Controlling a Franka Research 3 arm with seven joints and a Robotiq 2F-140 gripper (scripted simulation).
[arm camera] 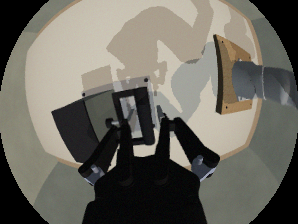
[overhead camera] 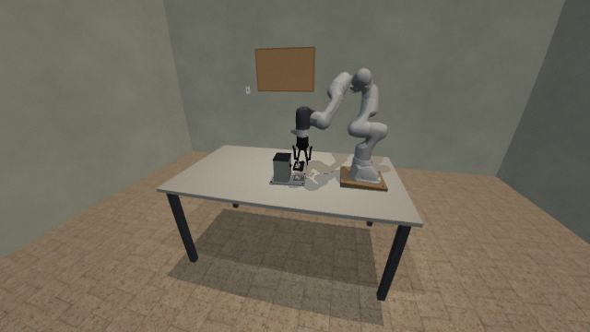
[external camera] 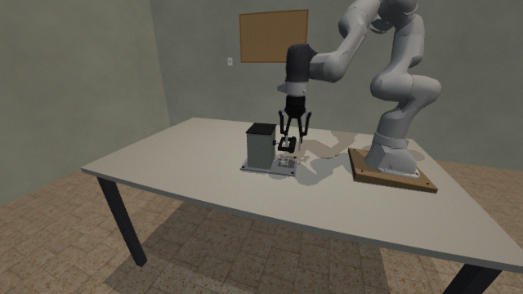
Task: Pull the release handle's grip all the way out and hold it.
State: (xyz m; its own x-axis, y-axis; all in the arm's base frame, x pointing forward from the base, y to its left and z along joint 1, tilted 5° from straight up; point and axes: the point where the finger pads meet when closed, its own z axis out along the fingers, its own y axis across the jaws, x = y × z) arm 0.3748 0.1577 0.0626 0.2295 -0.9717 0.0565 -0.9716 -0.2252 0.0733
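The base plate is 11 cm below my hand, 9 cm ahead of it and 3 cm to the left of it.
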